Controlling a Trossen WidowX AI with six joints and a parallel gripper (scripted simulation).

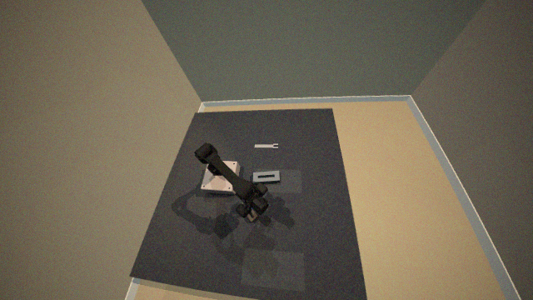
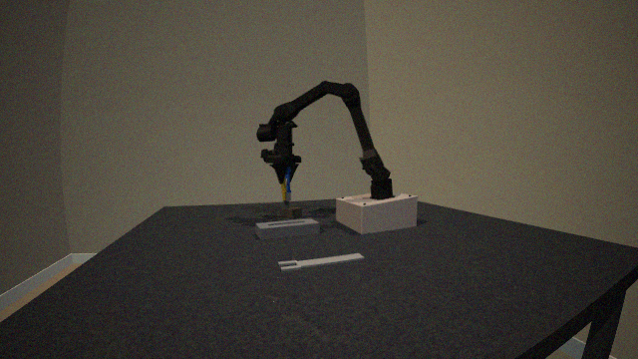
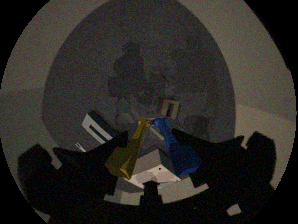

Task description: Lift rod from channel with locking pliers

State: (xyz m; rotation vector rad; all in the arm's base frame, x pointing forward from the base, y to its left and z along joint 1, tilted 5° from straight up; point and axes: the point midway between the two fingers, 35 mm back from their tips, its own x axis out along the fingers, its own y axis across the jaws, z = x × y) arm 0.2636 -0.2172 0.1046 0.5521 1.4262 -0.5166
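The grey channel block is 5 cm ahead of my gripper tip, 19 cm to the left of it and 12 cm below it. The rest, counted from my gripper tip: holster: 4 cm behind, 5 cm to the right, 13 cm below; flat white forked strip: 7 cm ahead, 45 cm to the left, 13 cm below.
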